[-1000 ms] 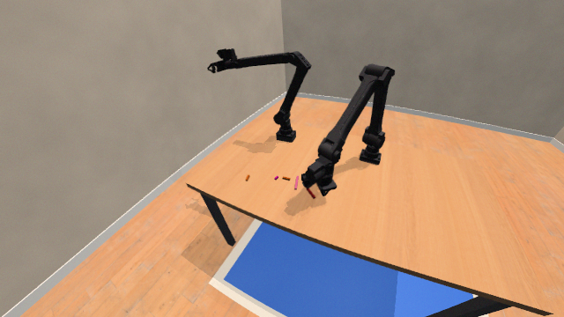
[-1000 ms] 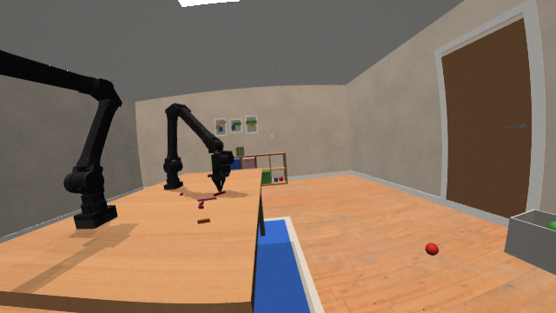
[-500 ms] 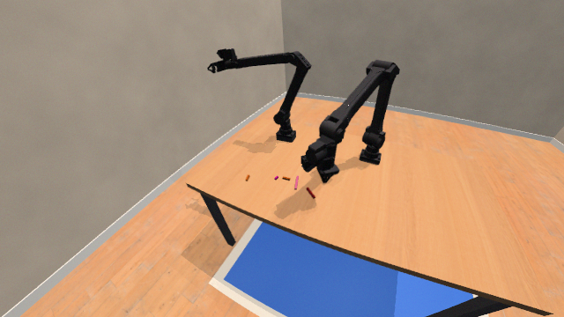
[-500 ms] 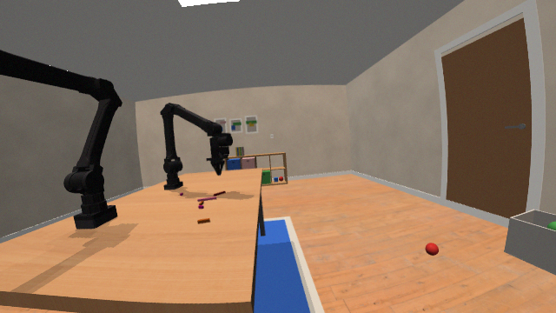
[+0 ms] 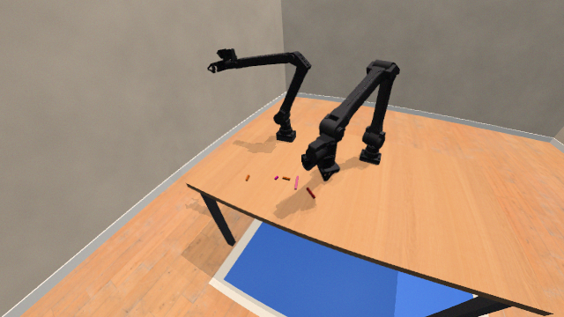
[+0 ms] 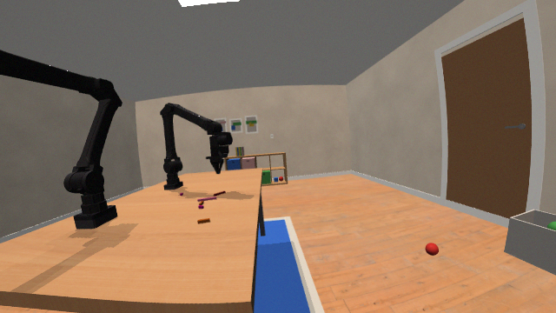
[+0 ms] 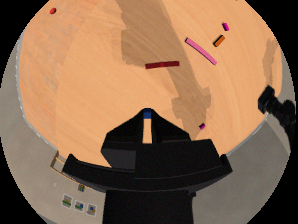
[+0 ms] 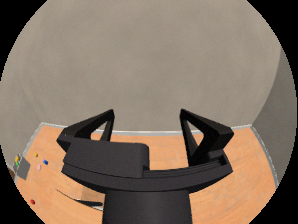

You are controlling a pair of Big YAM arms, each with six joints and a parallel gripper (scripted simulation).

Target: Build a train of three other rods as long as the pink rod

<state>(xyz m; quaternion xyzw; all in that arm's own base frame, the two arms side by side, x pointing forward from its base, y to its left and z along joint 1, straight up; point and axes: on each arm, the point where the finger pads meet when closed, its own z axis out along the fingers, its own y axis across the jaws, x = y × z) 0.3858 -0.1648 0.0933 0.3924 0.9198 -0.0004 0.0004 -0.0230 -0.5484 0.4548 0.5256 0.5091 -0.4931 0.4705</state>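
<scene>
The red rod is 10 mm ahead of my left hand, 60 mm to the right of it and 100 mm below it. The rest, counted from my left hand: tiny blue rod (right at my left hand); pink rod (20 mm behind, 150 mm to the right, 100 mm below).
</scene>
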